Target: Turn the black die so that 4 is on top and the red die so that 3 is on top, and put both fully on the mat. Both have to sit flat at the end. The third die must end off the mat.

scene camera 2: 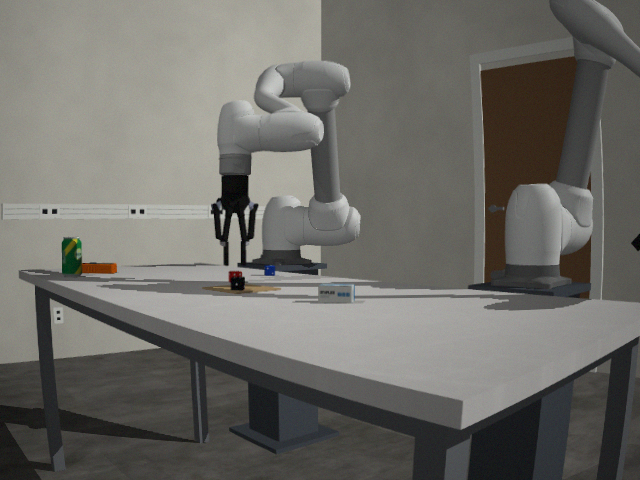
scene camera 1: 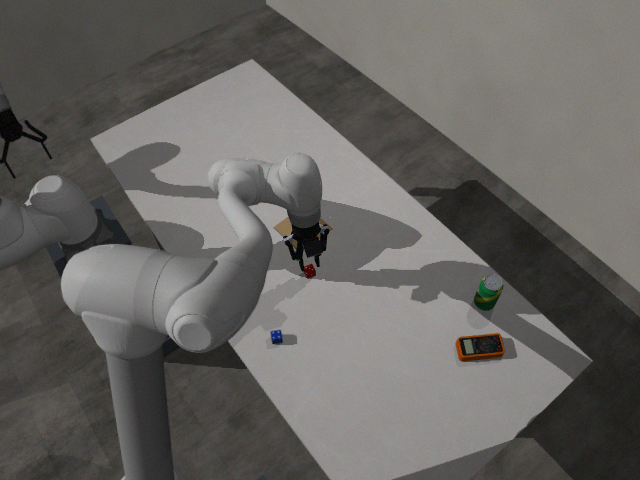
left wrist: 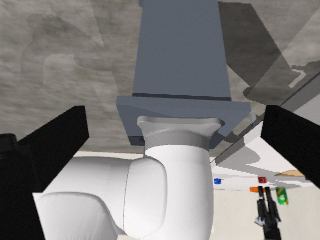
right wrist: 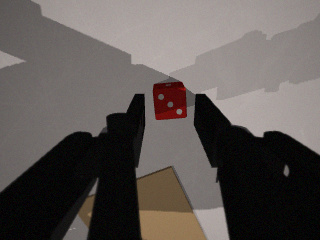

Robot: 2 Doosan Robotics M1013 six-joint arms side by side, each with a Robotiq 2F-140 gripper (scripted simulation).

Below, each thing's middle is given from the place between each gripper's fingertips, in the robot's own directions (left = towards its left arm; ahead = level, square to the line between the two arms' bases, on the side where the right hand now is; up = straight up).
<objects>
My right gripper [scene camera 2: 234, 265] is now 6 cm above the red die [right wrist: 169, 98].
The red die lies 610 mm ahead of my left hand, 910 mm to the right of it and 110 mm below it.
</objects>
